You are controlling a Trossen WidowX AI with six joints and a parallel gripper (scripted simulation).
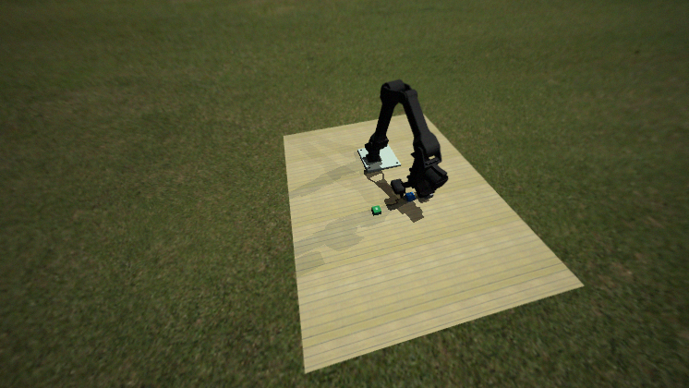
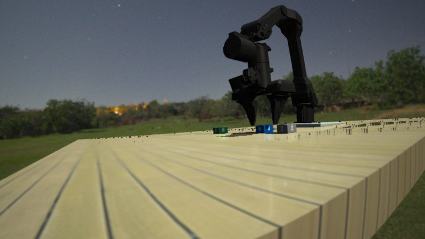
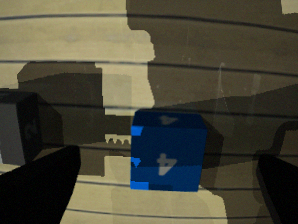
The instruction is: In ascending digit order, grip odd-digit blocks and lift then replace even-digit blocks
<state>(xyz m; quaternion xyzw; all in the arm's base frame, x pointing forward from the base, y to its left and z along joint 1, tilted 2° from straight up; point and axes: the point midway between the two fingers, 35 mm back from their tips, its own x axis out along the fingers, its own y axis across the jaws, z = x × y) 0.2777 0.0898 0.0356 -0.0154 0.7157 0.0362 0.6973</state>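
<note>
Now: gripper tip 1 cm above the blue block marked 4. From my gripper tip the other things lie so: grey block marked 2: 8 cm to the left, 1 cm below; green block: 16 cm to the right, 4 cm ahead, 1 cm below.
</note>
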